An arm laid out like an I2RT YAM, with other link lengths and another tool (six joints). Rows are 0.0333 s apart.
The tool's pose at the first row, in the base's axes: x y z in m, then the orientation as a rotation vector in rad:
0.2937 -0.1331 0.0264 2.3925 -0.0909 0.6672
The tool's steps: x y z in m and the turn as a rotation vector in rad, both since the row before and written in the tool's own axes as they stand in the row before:
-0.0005 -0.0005 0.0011 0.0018 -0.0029 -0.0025
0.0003 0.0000 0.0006 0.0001 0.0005 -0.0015
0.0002 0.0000 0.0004 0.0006 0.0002 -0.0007
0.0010 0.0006 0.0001 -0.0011 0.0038 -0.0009
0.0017 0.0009 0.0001 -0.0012 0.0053 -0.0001
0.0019 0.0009 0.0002 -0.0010 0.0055 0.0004
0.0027 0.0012 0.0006 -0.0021 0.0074 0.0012
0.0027 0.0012 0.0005 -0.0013 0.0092 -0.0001
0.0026 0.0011 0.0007 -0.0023 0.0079 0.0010
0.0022 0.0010 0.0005 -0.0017 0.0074 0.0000
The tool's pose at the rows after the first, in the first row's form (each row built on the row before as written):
0.2939 -0.1334 0.0251 2.3950 -0.0886 0.6629
0.2944 -0.1337 0.0248 2.3948 -0.0866 0.6628
0.2947 -0.1339 0.0246 2.3952 -0.0855 0.6628
0.2955 -0.1343 0.0254 2.3927 -0.0832 0.6667
0.2968 -0.1349 0.0267 2.3897 -0.0812 0.6727
0.2983 -0.1355 0.0280 2.3868 -0.0797 0.6792
0.3006 -0.1365 0.0296 2.3823 -0.0787 0.6881
0.3029 -0.1374 0.0313 2.3777 -0.0751 0.6987
0.3052 -0.1384 0.0328 2.3727 -0.0737 0.7081
0.3071 -0.1392 0.0342 2.3683 -0.0711 0.7165

